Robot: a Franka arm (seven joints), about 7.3 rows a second.
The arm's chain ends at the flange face. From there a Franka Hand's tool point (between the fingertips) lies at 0.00 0.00 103.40 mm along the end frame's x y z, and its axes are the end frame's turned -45 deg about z.
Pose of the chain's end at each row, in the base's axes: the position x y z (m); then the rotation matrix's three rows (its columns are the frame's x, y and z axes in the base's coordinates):
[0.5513 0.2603 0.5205], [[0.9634 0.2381 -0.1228], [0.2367 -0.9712 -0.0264], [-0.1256 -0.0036 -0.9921]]
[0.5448 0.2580 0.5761], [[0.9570 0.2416 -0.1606], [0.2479 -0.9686 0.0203], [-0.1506 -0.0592 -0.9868]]
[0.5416 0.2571 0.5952], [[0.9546 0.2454 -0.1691], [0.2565 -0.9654 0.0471], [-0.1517 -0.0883 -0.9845]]
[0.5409 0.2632 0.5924], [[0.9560 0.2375 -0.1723], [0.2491 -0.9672 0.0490], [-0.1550 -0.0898 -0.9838]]
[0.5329 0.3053 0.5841], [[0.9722 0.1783 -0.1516], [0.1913 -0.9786 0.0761], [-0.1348 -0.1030 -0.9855]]
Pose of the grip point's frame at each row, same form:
[0.5386 0.2576 0.4179], [[0.5129 0.8496 -0.1228], [0.8541 -0.5194 -0.0264], [-0.0863 -0.0914 -0.9921]]
[0.5282 0.2601 0.4741], [[0.5059 0.8475 -0.1606], [0.8602 -0.5096 0.0203], [-0.0646 -0.1484 -0.9868]]
[0.5241 0.2620 0.4934], [[0.5015 0.8485 -0.1691], [0.8640 -0.5013 0.0471], [-0.0448 -0.1697 -0.9845]]
[0.5231 0.2683 0.4907], [[0.5081 0.8439 -0.1723], [0.8601 -0.5078 0.0490], [-0.0461 -0.1731 -0.9838]]
[0.5172 0.3132 0.4822], [[0.5614 0.8135 -0.1516], [0.8272 -0.5567 0.0761], [-0.0225 -0.1681 -0.9855]]

